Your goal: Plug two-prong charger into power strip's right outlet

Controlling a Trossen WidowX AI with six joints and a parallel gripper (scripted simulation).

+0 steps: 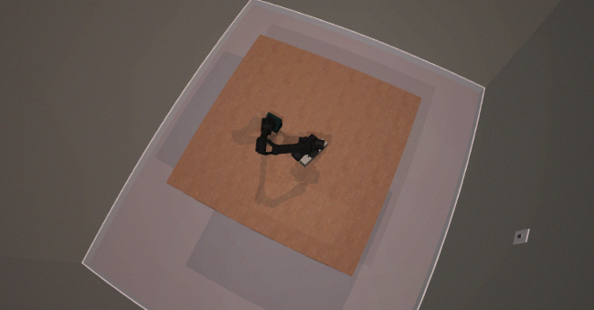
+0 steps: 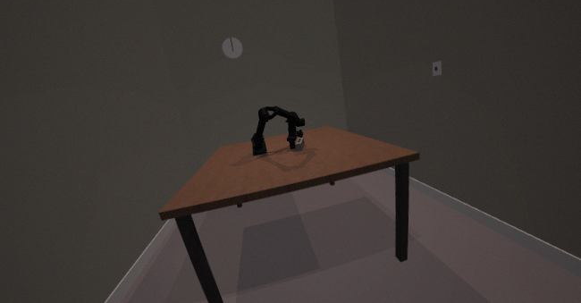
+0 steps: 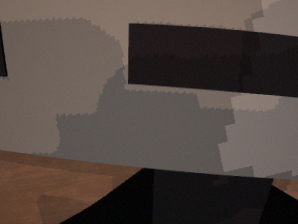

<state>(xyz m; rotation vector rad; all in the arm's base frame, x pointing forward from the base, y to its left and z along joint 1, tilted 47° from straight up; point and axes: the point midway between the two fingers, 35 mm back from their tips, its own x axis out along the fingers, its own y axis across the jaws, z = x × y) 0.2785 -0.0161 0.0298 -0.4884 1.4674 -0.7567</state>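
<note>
My gripper tip is now 20 mm short of the two-prong charger and 10 mm below it.
</note>
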